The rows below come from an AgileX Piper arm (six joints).
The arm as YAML. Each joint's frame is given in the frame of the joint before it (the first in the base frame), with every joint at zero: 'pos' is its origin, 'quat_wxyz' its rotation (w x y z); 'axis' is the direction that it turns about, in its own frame. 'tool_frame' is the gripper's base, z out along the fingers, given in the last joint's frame.
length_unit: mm
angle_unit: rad
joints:
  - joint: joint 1
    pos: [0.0, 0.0, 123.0]
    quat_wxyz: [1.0, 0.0, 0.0, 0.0]
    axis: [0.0, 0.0, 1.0]
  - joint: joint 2
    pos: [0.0, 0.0, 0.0]
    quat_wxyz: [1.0, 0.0, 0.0, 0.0]
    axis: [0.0, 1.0, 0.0]
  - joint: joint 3
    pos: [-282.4, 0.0, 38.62]
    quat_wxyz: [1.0, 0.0, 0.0, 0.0]
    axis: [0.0, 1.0, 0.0]
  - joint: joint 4
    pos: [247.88, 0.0, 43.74]
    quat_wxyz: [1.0, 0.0, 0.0, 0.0]
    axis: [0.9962, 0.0, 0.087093]
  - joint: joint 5
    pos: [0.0, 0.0, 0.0]
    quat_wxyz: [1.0, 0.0, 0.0, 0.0]
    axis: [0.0, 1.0, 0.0]
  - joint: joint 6
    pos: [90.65, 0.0, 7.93]
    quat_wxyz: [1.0, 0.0, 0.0, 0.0]
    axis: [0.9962, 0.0, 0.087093]
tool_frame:
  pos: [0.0, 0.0, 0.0]
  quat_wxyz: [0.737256, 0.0, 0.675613, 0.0]
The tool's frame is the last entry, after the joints.
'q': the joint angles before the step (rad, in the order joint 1, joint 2, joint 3, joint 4, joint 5, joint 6). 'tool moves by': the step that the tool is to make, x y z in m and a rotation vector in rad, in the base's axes. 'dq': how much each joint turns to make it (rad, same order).
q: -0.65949 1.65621 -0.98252 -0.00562 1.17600 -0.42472
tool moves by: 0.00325 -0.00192 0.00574 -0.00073 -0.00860 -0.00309
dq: 0.00001 0.00000 -0.02635 0.00562 0.01910 0.00000
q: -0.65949 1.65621 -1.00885 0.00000 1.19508 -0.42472
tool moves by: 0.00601 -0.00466 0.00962 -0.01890 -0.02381 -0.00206
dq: 0.00000 0.00000 -0.04452 0.00000 0.01412 0.00209
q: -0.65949 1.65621 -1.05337 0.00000 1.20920 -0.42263
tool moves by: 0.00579 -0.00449 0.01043 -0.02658 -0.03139 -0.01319
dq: 0.00000 -0.00349 -0.04281 0.00000 0.00521 0.01331
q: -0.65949 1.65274 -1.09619 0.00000 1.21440 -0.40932
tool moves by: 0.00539 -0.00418 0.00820 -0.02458 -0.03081 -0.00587
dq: 0.00000 0.00001 -0.03629 0.00000 -0.00313 0.00589
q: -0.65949 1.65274 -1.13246 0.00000 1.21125 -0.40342
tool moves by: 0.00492 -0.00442 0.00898 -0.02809 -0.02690 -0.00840
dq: 0.00000 0.00000 -0.03846 -0.00561 0.00001 0.01067
